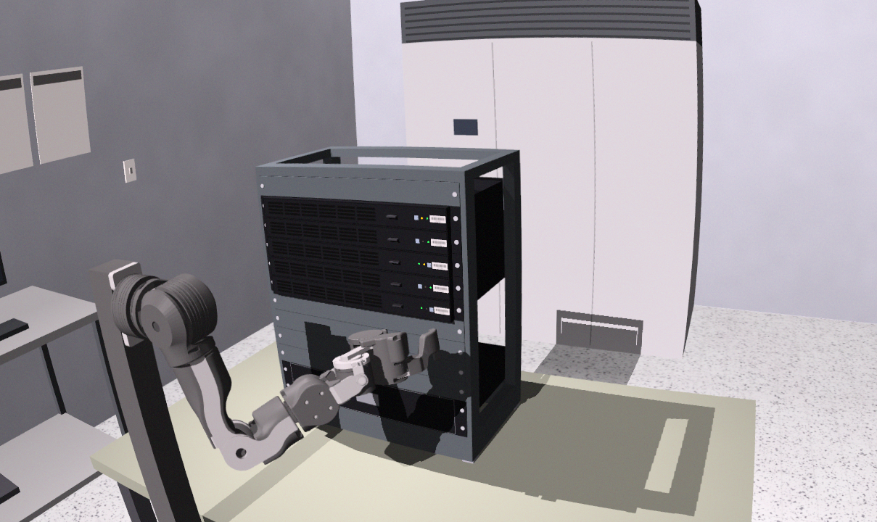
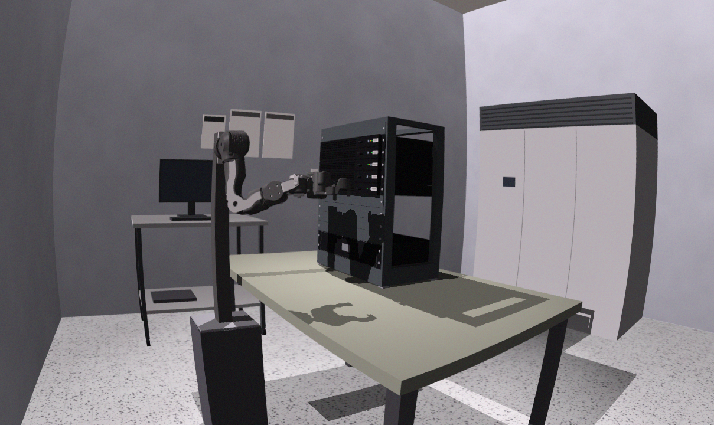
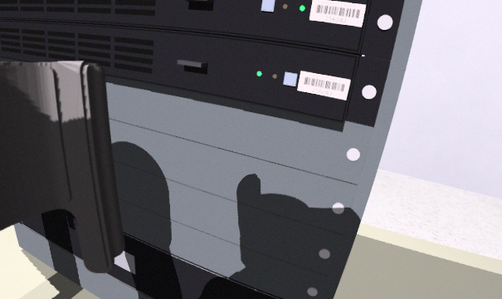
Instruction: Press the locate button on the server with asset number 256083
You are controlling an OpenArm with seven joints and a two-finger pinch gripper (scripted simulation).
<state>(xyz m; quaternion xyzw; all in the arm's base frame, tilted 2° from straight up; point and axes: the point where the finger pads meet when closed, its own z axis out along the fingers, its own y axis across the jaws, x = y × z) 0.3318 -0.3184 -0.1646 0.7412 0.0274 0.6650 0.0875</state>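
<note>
My hand is 140 mm short of the pale square button, 30 mm to the right of it and 10 mm below it.
</note>
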